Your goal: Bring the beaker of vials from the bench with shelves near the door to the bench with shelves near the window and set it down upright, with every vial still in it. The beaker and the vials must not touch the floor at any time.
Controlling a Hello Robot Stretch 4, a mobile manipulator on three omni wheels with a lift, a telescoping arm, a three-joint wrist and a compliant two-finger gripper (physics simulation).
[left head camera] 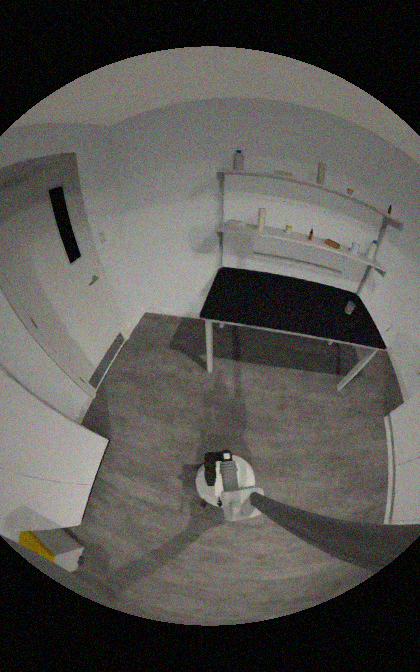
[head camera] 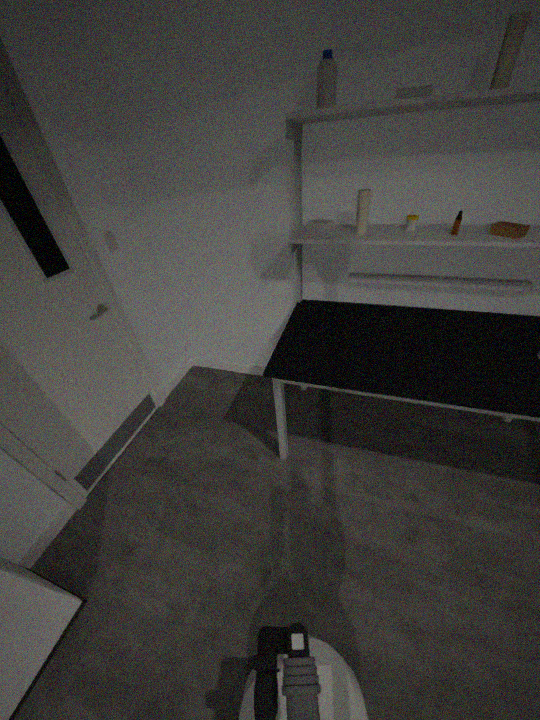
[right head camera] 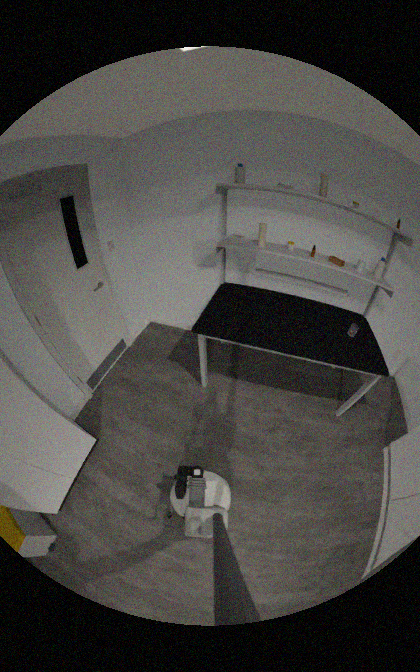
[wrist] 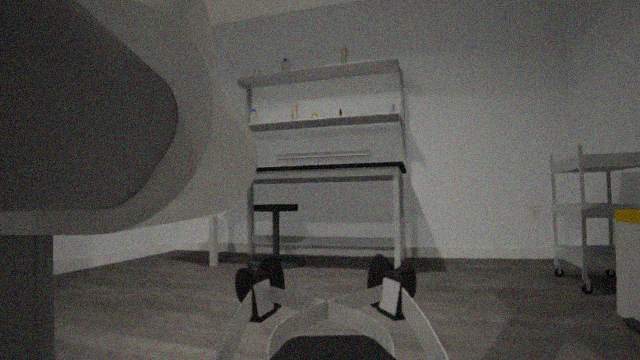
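Observation:
The beaker of vials [left head camera: 350, 307] [right head camera: 353, 330] stands small and dim near the right end of the black-topped bench by the door [head camera: 406, 354] [left head camera: 280, 305] [right head camera: 280, 325]; the single vials cannot be made out. The bench with shelves near the window [wrist: 330, 166] is across the room in the wrist view, with a dark top and two shelves above. My gripper [wrist: 325, 276] is open, its two fingertips wide apart with nothing between them. It is far from both benches. In the head views the arm's end is folded over the round base and the fingers are hard to make out.
The door [head camera: 52, 325] [left head camera: 55, 280] is at the left. A white cabinet [head camera: 34, 633] [left head camera: 55, 460] [right head camera: 45, 465] stands at the near left. A stool [wrist: 276, 207] is under the window bench. A trolley [wrist: 581, 215] and a yellow-topped box [wrist: 627, 216] stand right in the wrist view.

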